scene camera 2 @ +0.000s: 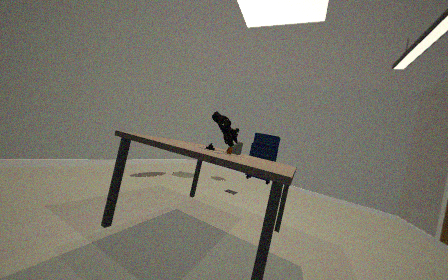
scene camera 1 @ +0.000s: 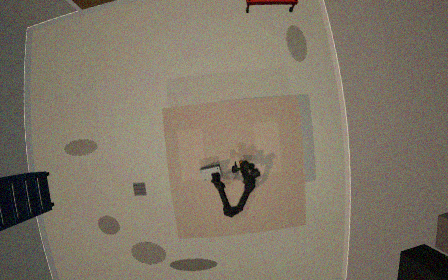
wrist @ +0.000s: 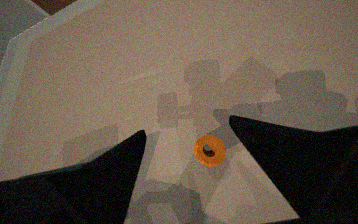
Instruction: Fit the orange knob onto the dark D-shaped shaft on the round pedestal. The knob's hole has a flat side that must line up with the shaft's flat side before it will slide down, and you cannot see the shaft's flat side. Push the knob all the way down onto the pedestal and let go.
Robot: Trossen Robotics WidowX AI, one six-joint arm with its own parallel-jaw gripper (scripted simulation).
Scene:
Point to an orange knob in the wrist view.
212, 158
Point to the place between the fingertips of the gripper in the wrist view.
187, 126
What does the gripper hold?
Nothing.

